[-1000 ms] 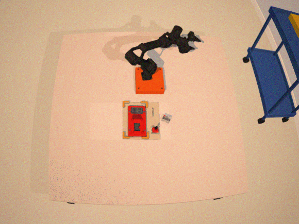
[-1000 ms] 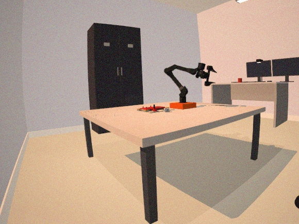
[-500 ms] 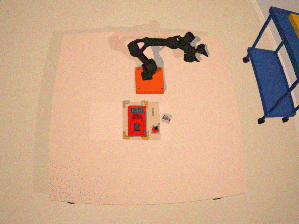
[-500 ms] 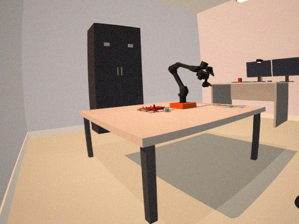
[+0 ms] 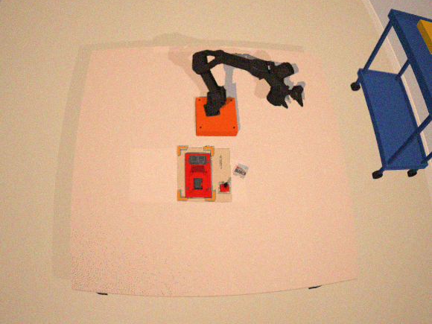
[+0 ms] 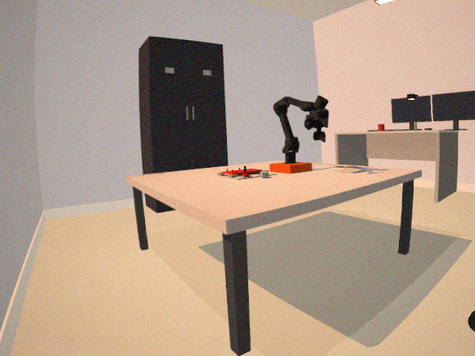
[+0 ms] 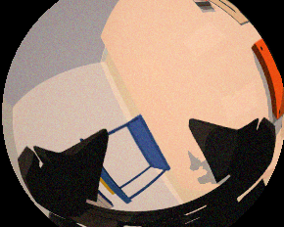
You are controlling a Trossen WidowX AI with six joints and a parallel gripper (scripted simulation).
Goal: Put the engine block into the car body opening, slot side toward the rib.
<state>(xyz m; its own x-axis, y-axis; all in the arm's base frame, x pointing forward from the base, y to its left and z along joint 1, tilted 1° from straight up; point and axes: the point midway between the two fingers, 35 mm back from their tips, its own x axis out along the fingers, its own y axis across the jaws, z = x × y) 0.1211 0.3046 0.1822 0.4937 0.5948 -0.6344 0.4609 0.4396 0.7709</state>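
The grey engine block lies 18 cm ahead of my gripper tip, 27 cm to the right of it and 20 cm below it.
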